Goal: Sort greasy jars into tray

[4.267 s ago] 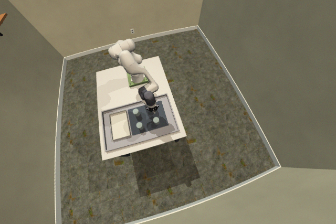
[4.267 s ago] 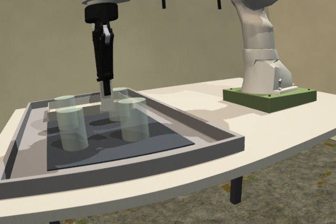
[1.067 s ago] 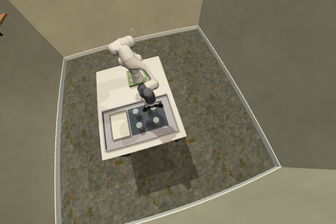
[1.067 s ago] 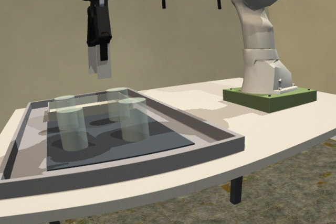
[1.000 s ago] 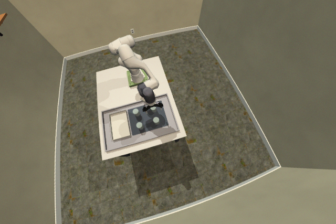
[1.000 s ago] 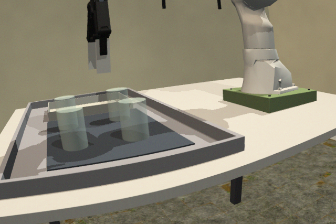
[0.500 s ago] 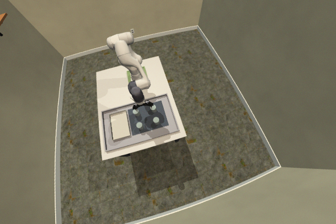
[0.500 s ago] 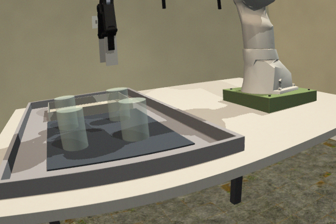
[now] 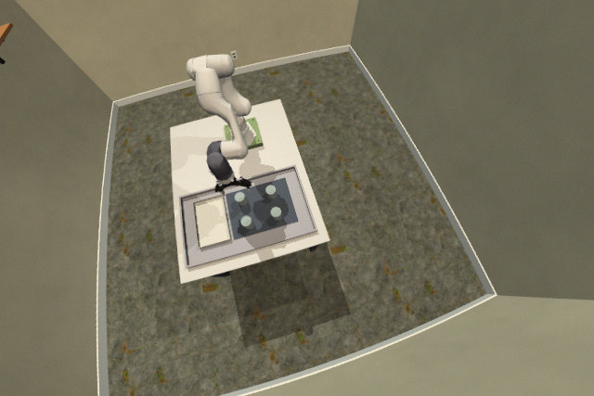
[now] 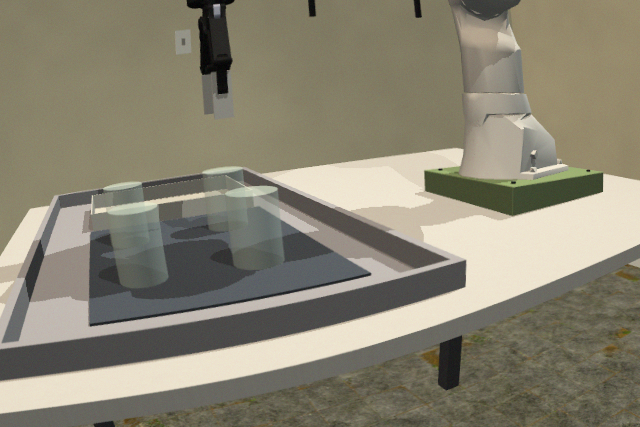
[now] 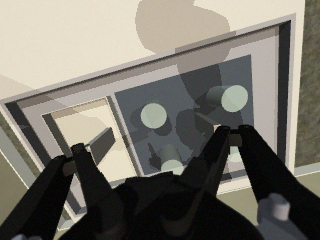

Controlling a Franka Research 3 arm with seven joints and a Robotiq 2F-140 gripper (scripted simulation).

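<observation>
Now: the dark mat 8 cm ahead of my hand, 9 cm to the left of it and 18 cm below it. Round my hand: cream tray (6 cm ahead, 23 cm to the right, 17 cm below).
</observation>
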